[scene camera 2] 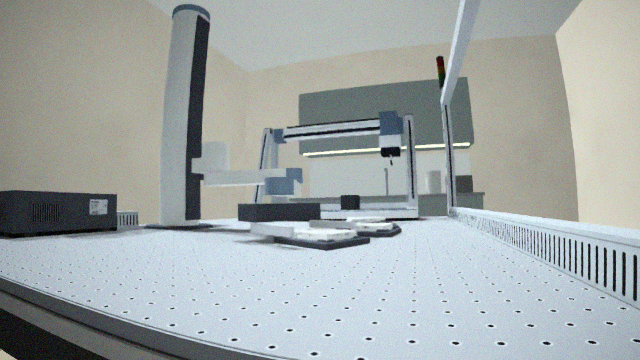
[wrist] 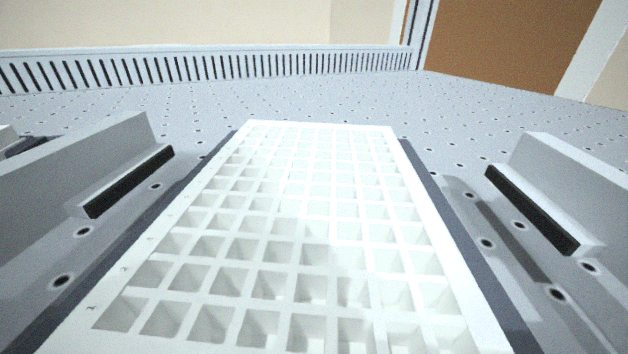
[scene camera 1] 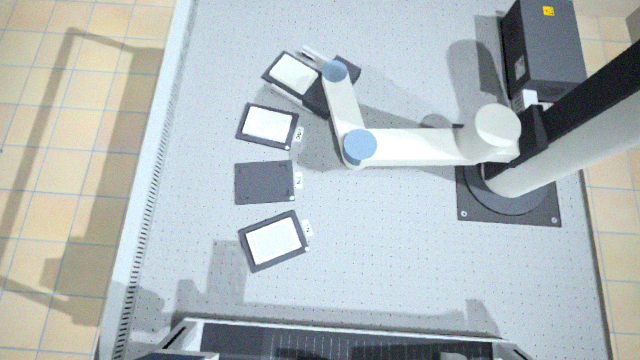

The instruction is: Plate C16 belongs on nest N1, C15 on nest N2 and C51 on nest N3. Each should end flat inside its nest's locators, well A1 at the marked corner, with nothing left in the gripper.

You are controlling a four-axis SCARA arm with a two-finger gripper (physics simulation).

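Places are measured from the arm's base along level axes (x ahead, y left, z up), in centimetres.
Pixels of known places: gripper, fingertip midpoint: (scene camera 2: pixel 326 228) (wrist: pixel 325 142) (scene camera 1: pixel 288 66); arm's base, link origin: (scene camera 1: pixel 502 174).
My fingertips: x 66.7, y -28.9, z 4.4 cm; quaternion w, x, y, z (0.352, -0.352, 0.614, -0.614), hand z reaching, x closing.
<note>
For each thing: its top centre in the pictures, then the offset to it from my fingertips. "pt": a spot on its surface instead.
- nest, surface spot: (scene camera 1: pixel 244 132) pt dx +10.8, dy +22.6, dz -1.3 cm
- Nest N2, top centre: (scene camera 1: pixel 264 181) dx +3.4, dy +36.9, dz -1.5 cm
- third white plate, top centre: (scene camera 1: pixel 273 239) (scene camera 2: pixel 365 217) dx -1.0, dy +53.2, dz -0.5 cm
- nest N1, surface spot: (scene camera 1: pixel 301 222) pt dx -8.0, dy +47.6, dz -3.1 cm
My gripper (scene camera 1: pixel 301 75) (scene camera 2: pixel 321 228) (wrist: pixel 325 142) is open and low, its fingers on either side of a white plate (scene camera 1: pixel 294 73) (scene camera 2: pixel 325 234) (wrist: pixel 300 220), with gaps on both sides. That plate lies on the topmost dark nest (scene camera 1: pixel 270 76) (scene camera 2: pixel 327 245) (wrist: pixel 430 170) in scene camera 1; its tag is hidden. Another white plate (scene camera 1: pixel 267 123) lies on the nest (scene camera 1: pixel 243 134) whose blurred tag looks like OUT. Nest N2 (scene camera 1: pixel 264 182) is bare. A third white plate (scene camera 1: pixel 274 241) lies on nest N1 (scene camera 1: pixel 301 222). Plate codes are not legible.
A dark instrument box (scene camera 1: pixel 545 50) (scene camera 2: pixel 57 212) stands near the arm's column (scene camera 2: pixel 180 115). A gantry frame (scene camera 1: pixel 345 329) (scene camera 2: pixel 410 165) stands at the bottom of scene camera 1. A slotted rail (scene camera 1: pixel 145 215) (scene camera 2: pixel 570 245) (wrist: pixel 210 65) edges the table.
</note>
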